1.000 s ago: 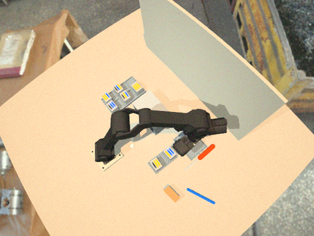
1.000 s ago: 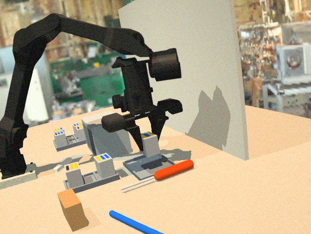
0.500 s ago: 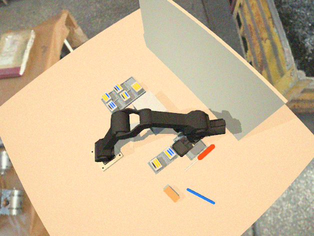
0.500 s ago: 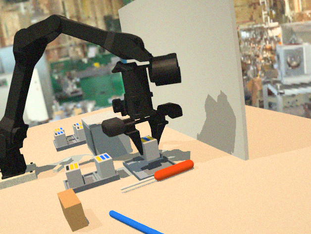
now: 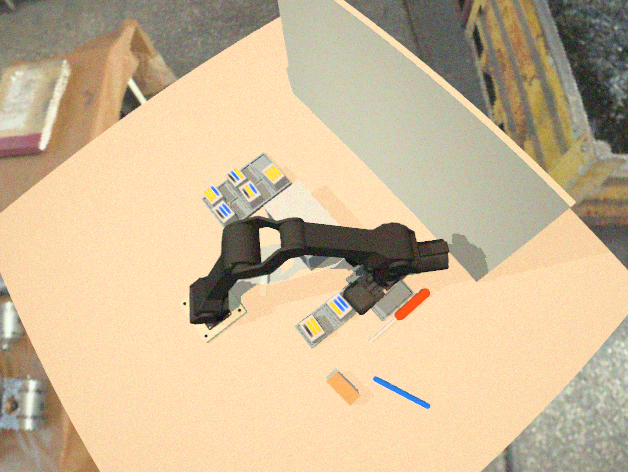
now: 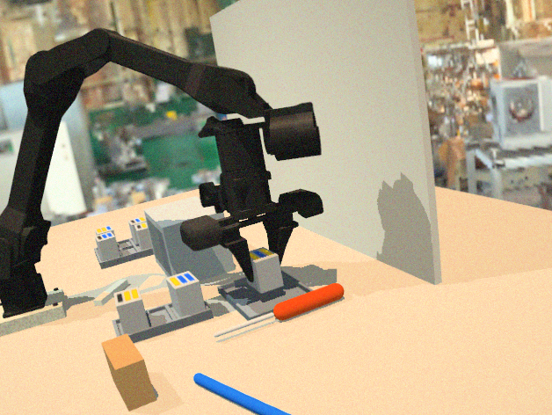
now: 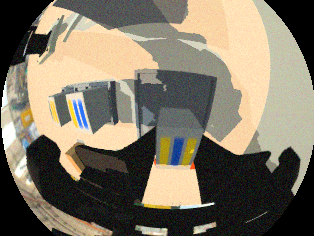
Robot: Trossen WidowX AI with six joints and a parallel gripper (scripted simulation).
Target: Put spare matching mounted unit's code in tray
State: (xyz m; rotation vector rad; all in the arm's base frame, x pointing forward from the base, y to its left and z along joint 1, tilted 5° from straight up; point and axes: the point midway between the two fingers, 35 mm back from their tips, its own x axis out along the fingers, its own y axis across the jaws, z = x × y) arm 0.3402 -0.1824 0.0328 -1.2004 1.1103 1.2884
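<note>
Right now the grey spare is 20 mm above my gripper tip. Round my gripper tip: rack: 150 mm behind, 20 mm below, 10 mm to the left; mounted unit: 220 mm to the left, 60 mm behind, 20 mm above; tray: 20 mm below.
</note>
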